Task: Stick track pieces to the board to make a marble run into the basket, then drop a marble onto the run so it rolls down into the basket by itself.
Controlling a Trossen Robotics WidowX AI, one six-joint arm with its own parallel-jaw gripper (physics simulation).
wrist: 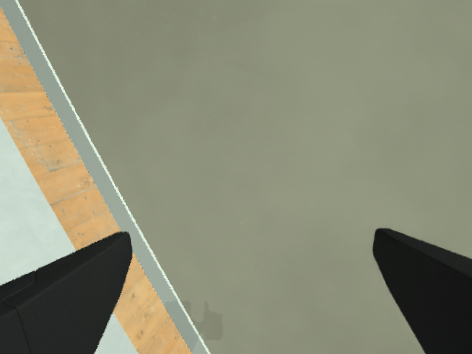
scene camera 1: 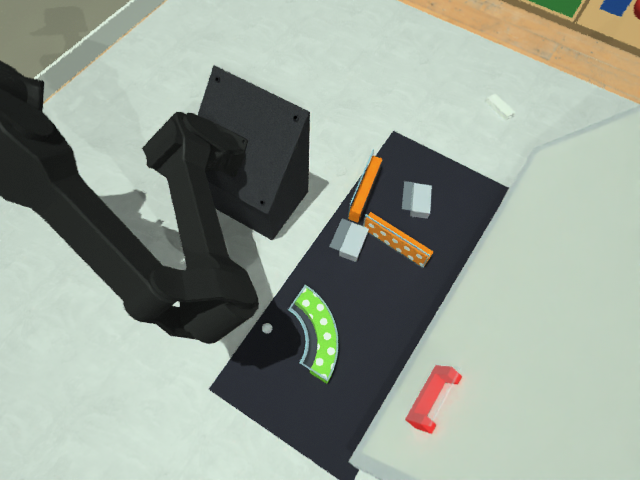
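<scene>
My gripper is open and empty in the wrist view, over a grey-green surface; its fingertips do not show in the scene view. A green dotted curved track piece lies on the dark mat. A white marble rests near the mat's left edge, in the arm's shadow. One orange straight piece stands near the mat's upper left edge; another orange dotted piece lies slanting right of it. The red basket is on the lower part of the pale board.
Two pale grey blocks sit on the mat near the orange pieces. A black slanted base stands behind the arm. A small white piece lies beyond the mat. A wooden strip runs along the table's edge.
</scene>
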